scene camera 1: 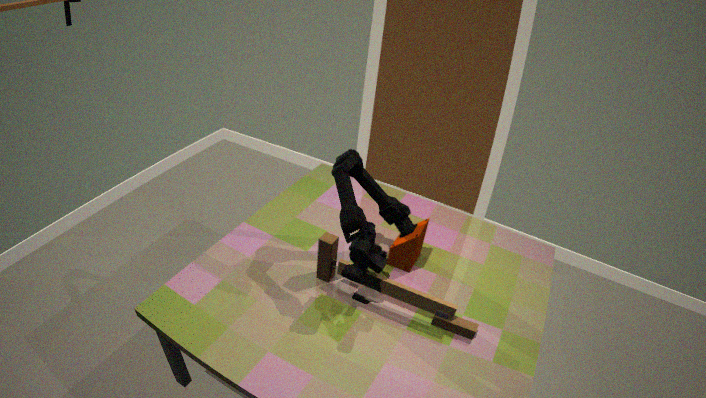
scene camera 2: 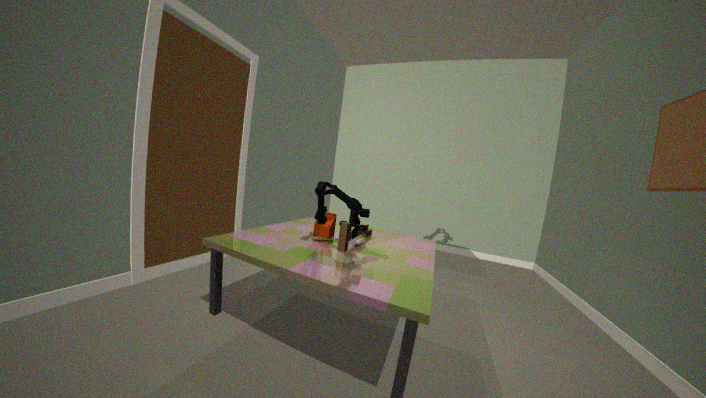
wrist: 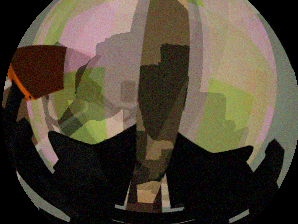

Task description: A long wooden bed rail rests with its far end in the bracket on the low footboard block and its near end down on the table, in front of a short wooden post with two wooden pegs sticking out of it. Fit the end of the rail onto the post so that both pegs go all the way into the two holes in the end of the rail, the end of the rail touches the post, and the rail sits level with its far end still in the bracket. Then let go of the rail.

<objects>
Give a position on a wooden rail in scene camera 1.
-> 409, 295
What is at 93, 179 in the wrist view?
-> My gripper.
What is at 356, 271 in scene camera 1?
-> My gripper.
</objects>
